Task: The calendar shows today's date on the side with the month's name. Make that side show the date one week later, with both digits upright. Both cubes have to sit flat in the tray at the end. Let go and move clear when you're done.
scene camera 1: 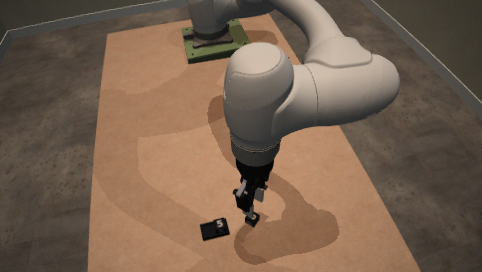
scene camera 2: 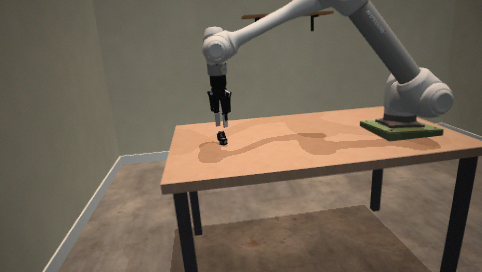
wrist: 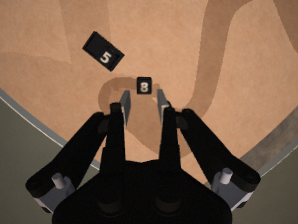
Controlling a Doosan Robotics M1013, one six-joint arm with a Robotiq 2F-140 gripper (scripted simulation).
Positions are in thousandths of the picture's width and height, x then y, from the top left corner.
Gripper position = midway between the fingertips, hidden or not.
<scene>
In view: the gripper (scene camera 1: 524,759).
The gripper shows as well in scene camera 2 (scene camera 2: 462,465) and in the wrist view (wrist: 482,435).
</scene>
